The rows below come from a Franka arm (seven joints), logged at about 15 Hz.
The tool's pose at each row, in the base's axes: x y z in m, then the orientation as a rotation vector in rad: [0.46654, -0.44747, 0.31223, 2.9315, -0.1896, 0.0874]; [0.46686, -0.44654, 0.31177, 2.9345, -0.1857, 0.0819]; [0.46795, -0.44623, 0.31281, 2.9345, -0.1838, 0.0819]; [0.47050, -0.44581, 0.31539, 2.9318, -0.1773, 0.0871]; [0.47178, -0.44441, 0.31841, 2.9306, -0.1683, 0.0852]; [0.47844, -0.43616, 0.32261, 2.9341, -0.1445, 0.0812]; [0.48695, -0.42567, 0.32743, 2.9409, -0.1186, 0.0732]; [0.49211, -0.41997, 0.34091, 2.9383, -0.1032, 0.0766]
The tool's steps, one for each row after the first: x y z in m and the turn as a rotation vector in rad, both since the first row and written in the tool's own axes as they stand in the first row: [0.00017, -0.00104, 0.00027, 0.0024, -0.0036, -0.0031]; [0.00129, -0.00128, -0.00076, 0.0024, -0.0035, -0.0043]; [0.00395, -0.00152, -0.00325, -0.0002, 0.0007, -0.0083]; [0.00526, -0.00245, -0.00643, -0.0018, 0.0001, -0.0145]; [0.01115, -0.01053, -0.01192, 0.0007, -0.0011, -0.0308]; [0.01865, -0.02090, -0.01839, 0.0063, -0.0052, -0.0489]; [0.02403, -0.02447, -0.03250, 0.0038, -0.0016, -0.0590]
